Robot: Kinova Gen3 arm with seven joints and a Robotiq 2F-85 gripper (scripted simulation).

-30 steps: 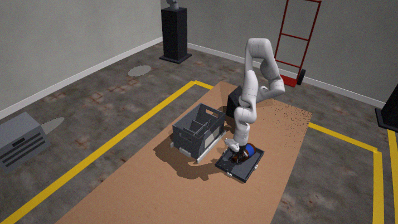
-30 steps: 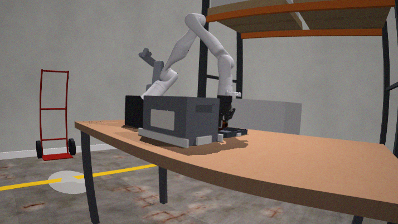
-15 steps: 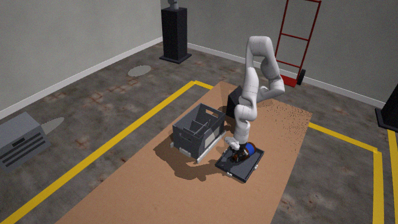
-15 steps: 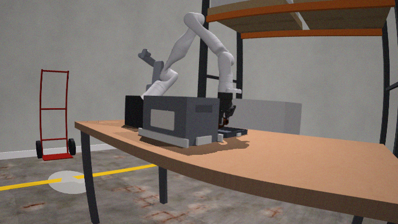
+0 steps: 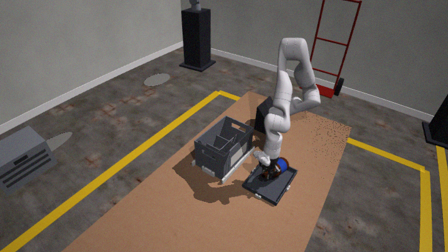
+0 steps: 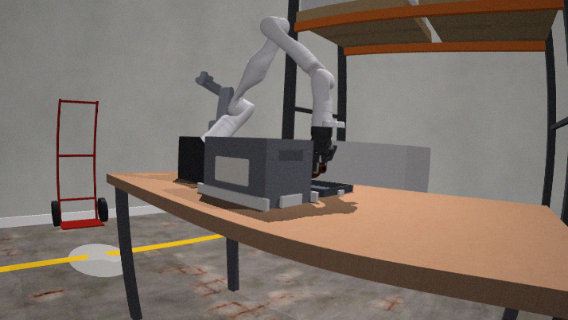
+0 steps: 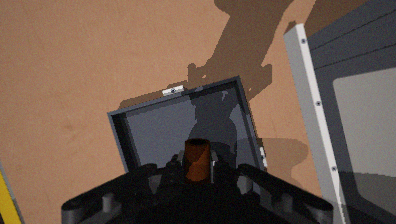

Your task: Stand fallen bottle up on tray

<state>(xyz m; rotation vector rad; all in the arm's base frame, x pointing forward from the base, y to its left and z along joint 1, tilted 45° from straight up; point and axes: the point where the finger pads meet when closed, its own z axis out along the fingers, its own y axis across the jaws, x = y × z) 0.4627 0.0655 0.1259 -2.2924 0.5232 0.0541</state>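
My gripper is now 5 cm past the brown bottle, 2 cm to the right of it and 1 cm above it. From my hand the other things lie so: grey crate (27 cm to the right, 6 cm behind); dark tray (7 cm below, 4 cm behind, 2 cm to the left).
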